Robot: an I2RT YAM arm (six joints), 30 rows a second.
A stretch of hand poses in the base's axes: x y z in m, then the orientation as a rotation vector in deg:
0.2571, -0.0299, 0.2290, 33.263, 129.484, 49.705
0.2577, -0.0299, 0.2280, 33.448, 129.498, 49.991
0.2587, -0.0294, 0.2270, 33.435, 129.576, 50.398
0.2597, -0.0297, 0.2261, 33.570, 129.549, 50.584
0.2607, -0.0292, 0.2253, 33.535, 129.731, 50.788
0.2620, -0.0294, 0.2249, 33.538, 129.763, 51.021
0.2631, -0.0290, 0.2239, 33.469, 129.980, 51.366
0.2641, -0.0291, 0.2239, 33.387, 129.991, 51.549
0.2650, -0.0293, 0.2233, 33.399, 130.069, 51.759
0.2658, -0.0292, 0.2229, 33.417, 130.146, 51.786
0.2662, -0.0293, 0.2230, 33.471, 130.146, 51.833
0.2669, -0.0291, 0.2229, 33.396, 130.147, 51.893
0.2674, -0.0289, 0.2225, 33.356, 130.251, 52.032
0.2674, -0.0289, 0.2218, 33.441, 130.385, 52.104
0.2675, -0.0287, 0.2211, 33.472, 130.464, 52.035
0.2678, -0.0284, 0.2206, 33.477, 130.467, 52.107
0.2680, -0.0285, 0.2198, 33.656, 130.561, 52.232
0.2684, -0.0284, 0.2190, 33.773, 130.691, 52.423
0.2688, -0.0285, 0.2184, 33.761, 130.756, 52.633
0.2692, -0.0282, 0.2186, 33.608, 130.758, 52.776
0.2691, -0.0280, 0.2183, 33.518, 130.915, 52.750
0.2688, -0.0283, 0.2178, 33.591, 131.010, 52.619
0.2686, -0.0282, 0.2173, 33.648, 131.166, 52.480
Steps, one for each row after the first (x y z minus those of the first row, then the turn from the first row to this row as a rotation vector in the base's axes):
0.0006, 0.0000, -0.0010, 0.256, 0.109, -0.008
0.0016, 0.0005, -0.0020, 0.536, 0.201, 0.168
0.0026, 0.0002, -0.0029, 0.710, 0.247, 0.140
0.0036, 0.0007, -0.0037, 0.829, 0.406, 0.303
0.0049, 0.0005, -0.0041, 0.993, 0.452, 0.393
0.0060, 0.0009, -0.0051, 1.200, 0.639, 0.638
0.0070, 0.0008, -0.0051, 1.306, 0.629, 0.753
0.0079, 0.0006, -0.0057, 1.452, 0.719, 0.848
0.0087, 0.0007, -0.0061, 1.469, 0.795, 0.877
0.0091, 0.0006, -0.0060, 1.518, 0.821, 0.861
0.0098, 0.0008, -0.0061, 1.539, 0.796, 0.926
0.0103, 0.0010, -0.0065, 1.617, 0.881, 1.039
0.0103, 0.0010, -0.0072, 1.680, 1.037, 1.067
0.0104, 0.0012, -0.0079, 1.632, 1.113, 1.057
0.0107, 0.0015, -0.0084, 1.684, 1.123, 1.080
0.0109, 0.0014, -0.0092, 1.815, 1.288, 1.054
0.0113, 0.0015, -0.0100, 1.971, 1.465, 1.103
0.0117, 0.0014, -0.0106, 2.111, 1.534, 1.207
0.0121, 0.0017, -0.0104, 2.169, 1.485, 1.345
0.0120, 0.0019, -0.0107, 2.110, 1.582, 1.453
0.0117, 0.0016, -0.0112, 2.029, 1.683, 1.404
0.0115, 0.0017, -0.0117, 1.932, 1.829, 1.387

